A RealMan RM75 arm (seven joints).
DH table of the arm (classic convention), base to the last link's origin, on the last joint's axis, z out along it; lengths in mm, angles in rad. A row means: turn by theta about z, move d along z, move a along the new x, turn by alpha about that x. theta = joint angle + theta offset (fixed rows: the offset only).
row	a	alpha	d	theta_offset
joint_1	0	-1.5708	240.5	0
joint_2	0	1.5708	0	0
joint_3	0	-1.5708	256	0
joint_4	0	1.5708	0	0
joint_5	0	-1.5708	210	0
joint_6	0	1.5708	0	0
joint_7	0	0	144	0
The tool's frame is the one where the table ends.
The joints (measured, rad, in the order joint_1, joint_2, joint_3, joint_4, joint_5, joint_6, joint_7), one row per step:
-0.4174, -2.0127, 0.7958, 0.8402, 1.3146, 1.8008, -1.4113
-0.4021, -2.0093, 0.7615, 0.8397, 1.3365, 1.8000, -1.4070
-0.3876, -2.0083, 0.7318, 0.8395, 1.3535, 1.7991, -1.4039
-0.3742, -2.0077, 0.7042, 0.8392, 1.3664, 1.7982, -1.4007
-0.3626, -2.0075, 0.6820, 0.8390, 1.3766, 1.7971, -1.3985
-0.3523, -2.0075, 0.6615, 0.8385, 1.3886, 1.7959, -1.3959
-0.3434, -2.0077, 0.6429, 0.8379, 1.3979, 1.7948, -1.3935
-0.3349, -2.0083, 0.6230, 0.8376, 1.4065, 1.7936, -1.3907
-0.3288, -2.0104, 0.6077, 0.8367, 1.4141, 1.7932, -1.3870
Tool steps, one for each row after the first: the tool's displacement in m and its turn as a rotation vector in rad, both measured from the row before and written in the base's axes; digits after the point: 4 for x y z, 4 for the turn. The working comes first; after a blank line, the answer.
Tool pose at each row, in the base's axes (x y z in m, rotation vector in rad; the steps are taken from these numbers as rounded here):
-0.2085, 0.3179, 0.1026, -2.4264, -0.2025, -1.3847
-0.2183, 0.3154, 0.1074, -2.4013, -0.2235, -1.3535
-0.2267, 0.3125, 0.1111, -2.3768, -0.2440, -1.3302
-0.2344, 0.3096, 0.1147, -2.3514, -0.2617, -1.3114
-0.2407, 0.3070, 0.1176, -2.3302, -0.2775, -1.2961
-0.2466, 0.3044, 0.1198, -2.3128, -0.2927, -1.2798
-0.2518, 0.3021, 0.1219, -2.2956, -0.3055, -1.2669
-0.2568, 0.2998, 0.1242, -2.2766, -0.3170, -1.2548
-0.2604, 0.2979, 0.1252, -2.2626, -0.3254, -1.2466

-0.0098, -0.0025, 0.0048, 0.0212, 0.0100, 0.0332
-0.0084, -0.0029, 0.0037, 0.0181, 0.0052, 0.0301
-0.0077, -0.0029, 0.0036, 0.0184, 0.0025, 0.0275
-0.0063, -0.0026, 0.0029, 0.0146, 0.0016, 0.0235
-0.0059, -0.0026, 0.0022, 0.0120, 0.0034, 0.0220
-0.0052, -0.0023, 0.0021, 0.0118, 0.0016, 0.0194
-0.0050, -0.0023, 0.0023, 0.0134, 0.0009, 0.0192
-0.0036, -0.0019, 0.0010, 0.0097, 0.0002, 0.0138

